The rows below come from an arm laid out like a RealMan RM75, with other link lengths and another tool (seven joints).
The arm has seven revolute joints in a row. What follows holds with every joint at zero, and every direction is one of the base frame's.
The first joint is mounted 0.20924 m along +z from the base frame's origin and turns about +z.
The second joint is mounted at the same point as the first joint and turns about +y.
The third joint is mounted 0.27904 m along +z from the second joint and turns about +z.
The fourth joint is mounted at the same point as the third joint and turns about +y.
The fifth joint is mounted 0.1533 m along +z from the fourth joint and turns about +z.
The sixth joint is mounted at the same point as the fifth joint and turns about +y.
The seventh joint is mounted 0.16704 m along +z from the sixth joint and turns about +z.
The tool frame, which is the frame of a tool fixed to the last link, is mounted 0.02 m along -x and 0.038 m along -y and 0.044 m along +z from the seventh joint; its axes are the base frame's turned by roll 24.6, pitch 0 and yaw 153 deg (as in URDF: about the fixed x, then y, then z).
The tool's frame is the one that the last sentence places.
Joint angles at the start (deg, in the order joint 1, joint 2, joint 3, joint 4, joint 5, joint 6, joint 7):
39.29 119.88 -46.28 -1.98 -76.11 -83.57 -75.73
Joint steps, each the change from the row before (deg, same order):
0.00 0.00 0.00 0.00 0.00 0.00 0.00
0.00 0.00 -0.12 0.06 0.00 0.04 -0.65
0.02 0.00 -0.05 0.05 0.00 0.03 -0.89
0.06 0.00 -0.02 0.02 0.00 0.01 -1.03
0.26 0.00 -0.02 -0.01 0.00 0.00 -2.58
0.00 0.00 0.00 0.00 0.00 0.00 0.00
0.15 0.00 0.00 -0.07 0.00 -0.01 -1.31
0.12 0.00 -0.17 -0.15 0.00 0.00 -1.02
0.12 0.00 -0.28 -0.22 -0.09 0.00 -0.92
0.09 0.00 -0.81 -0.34 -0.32 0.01 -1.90
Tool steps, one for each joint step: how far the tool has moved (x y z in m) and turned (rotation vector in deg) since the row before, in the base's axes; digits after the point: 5 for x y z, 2 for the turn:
0.00000 0.00000 0.00000 0.00 0.00 0.00
0.00027 -0.00056 -0.00091 0.31 -0.43 0.33
0.00016 -0.00043 -0.00084 0.53 -0.51 0.45
-0.00011 -0.00032 -0.00075 0.66 -0.57 0.58
-0.00098 -0.00043 -0.00166 1.72 -1.40 1.60
0.00000 0.00000 0.00000 0.00 0.00 0.00
-0.00066 -0.00006 -0.00068 0.93 -0.71 0.88
-0.00056 -0.00033 -0.00083 0.68 -0.68 0.82
-0.00057 -0.00071 -0.00118 0.53 -0.76 0.92
0.00007 -0.00290 -0.00359 0.78 -1.73 1.85

